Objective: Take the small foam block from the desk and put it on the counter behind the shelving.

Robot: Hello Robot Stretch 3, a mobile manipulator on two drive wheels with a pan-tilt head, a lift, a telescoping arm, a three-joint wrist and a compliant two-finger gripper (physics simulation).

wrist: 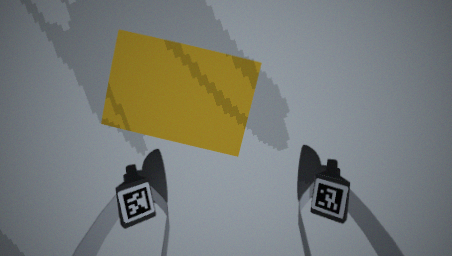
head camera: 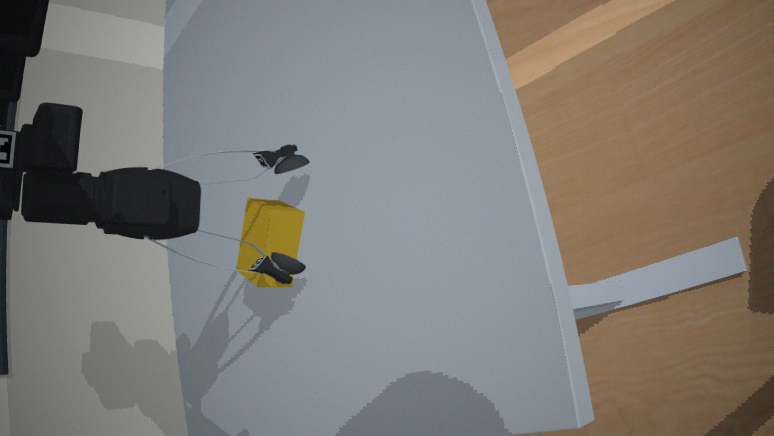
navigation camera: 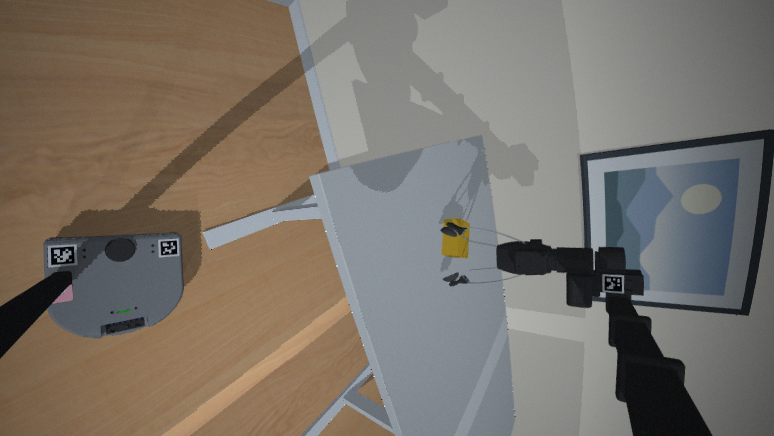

Labels:
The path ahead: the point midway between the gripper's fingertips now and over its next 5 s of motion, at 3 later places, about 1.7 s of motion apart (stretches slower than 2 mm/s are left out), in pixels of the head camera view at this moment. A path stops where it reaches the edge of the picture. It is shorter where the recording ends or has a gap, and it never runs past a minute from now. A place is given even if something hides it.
The gripper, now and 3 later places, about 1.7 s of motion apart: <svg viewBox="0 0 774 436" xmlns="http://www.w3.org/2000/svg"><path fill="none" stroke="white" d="M303 215L292 225L288 242L270 265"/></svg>

